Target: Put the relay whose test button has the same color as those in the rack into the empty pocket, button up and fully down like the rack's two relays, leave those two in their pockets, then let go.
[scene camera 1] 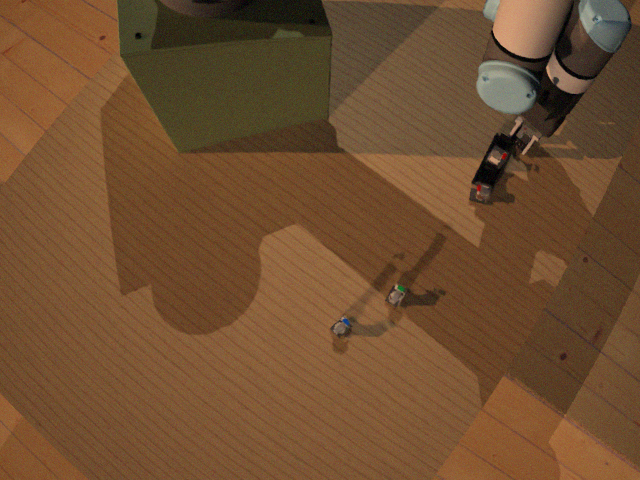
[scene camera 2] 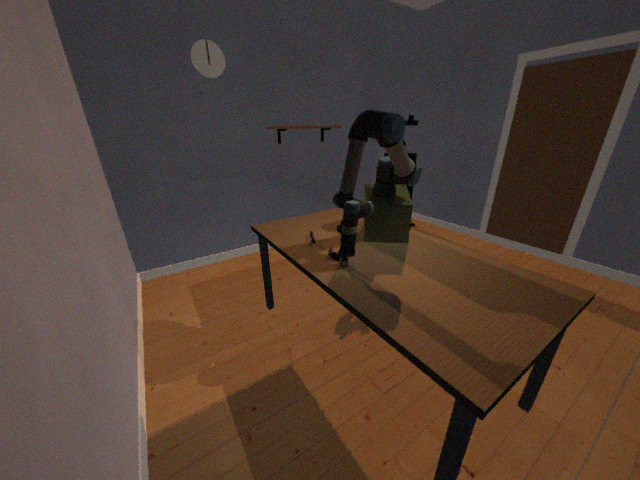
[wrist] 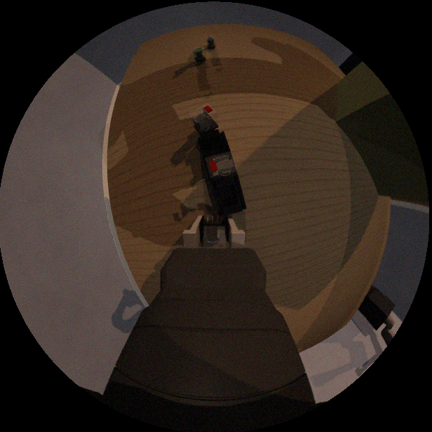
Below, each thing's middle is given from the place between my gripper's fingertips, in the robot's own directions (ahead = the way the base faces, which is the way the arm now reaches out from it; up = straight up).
The black rack (scene camera 1: 487, 173) is 60 mm to the right of my hand, 20 mm behind it and 10 mm above it.
